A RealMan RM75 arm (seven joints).
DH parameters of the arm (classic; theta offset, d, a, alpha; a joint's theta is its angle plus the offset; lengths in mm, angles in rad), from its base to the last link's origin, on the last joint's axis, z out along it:
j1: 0 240.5 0 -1.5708
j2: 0 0 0 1.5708
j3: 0 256 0 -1.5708
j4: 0 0 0 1.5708
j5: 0 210 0 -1.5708
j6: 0 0 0 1.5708
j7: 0 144 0 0
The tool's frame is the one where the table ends.
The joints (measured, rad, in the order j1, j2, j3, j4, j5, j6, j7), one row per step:
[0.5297 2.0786 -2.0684 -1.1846 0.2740 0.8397 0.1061]
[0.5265 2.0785 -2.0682 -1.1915 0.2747 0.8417 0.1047]
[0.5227 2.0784 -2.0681 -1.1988 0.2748 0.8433 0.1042]
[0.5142 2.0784 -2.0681 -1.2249 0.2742 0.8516 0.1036]
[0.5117 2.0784 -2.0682 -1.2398 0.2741 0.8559 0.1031]
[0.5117 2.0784 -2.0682 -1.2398 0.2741 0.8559 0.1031]
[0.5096 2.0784 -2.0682 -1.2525 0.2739 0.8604 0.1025]
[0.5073 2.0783 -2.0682 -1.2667 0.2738 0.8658 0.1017]
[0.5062 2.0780 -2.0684 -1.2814 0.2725 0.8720 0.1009]
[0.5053 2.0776 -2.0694 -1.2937 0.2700 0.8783 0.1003]
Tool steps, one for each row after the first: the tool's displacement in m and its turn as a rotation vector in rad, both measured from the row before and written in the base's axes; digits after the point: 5 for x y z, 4 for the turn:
[-0.00087 -0.00058 0.00027 -0.0005 0.0029 0.0013]
[-0.00081 -0.00063 0.00031 0.0002 0.0033 0.0010]
[-0.00442 -0.00158 0.00108 0.0003 0.0102 0.0069]
[-0.00338 -0.00049 0.00063 0.0002 0.0061 0.0066]
[0.00000 0.00000 0.00000 0.0000 0.0000 0.0000]
[-0.00278 -0.00048 0.00060 -0.0001 0.0045 0.0053]
[-0.00305 -0.00057 0.00072 -0.0003 0.0048 0.0058]
[-0.00340 -0.00036 0.00089 -0.0001 0.0034 0.0076]
[-0.00262 -0.00043 0.00077 -0.0005 0.0006 0.0068]

